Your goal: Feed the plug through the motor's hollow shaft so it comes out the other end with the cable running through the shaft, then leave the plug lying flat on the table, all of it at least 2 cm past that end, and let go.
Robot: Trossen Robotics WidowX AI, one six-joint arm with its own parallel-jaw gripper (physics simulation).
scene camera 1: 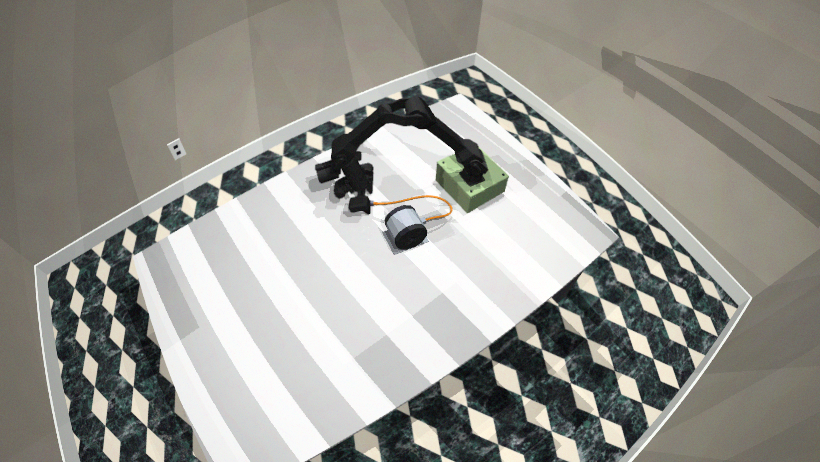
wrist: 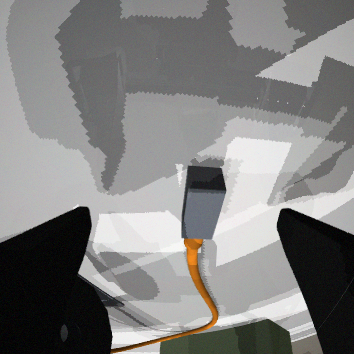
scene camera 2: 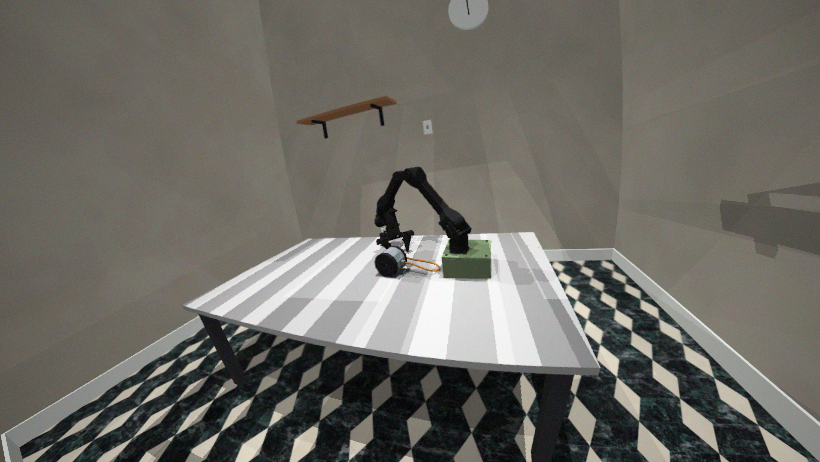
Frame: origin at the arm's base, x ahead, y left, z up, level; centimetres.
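Seen in the pictures: gripper, fingertip midpoint: [scene camera 1: 370, 203] [wrist: 187, 219]; arm's base at its link origin: [scene camera 1: 472, 176] [scene camera 2: 459, 250].
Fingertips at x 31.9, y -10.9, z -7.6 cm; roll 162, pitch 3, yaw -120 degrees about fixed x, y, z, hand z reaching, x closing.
Note:
Offsets run from my fingertips to a thing's top centre. "*": to the spot under its first point. Level surfaces: height alone.
The silver motor @[dz +9.0, dx -4.6, dy +16.3 cm] [scene camera 1: 404, 222] [scene camera 2: 394, 259] with black end caps lies on its side on the table. Its dark end @[* dz +2.5, dx -5.5, dy +11.7 cm] [wrist: 82, 320] shows at the lower left of the wrist view, partly merging with the finger. The orange cable [scene camera 1: 425, 196] [scene camera 2: 423, 261] [wrist: 200, 287] loops outside the motor, from its side to the plug. The grey-blue plug @[dz +0.2, dx +0.1, dy -0.7 cm] [wrist: 202, 212] lies on the table, beside the motor, largely hidden by a finger in scene view 1. My gripper [scene camera 1: 363, 196] [scene camera 2: 395, 244] [wrist: 187, 219] is open and empty, its fingers apart on either side of the plug in the wrist view.
The green box [scene camera 1: 471, 189] [scene camera 2: 466, 265] [wrist: 225, 340] under the arm's base stands to the right of the motor in both scene views. The cable bends close to it. The striped table @[dz -1.2 cm] [scene camera 1: 258, 298] [scene camera 2: 321, 309] carries everything. A flat grey plate @[dz -1.0, dx -4.3, dy +16.3 cm] [scene camera 1: 398, 249] shows under the motor.

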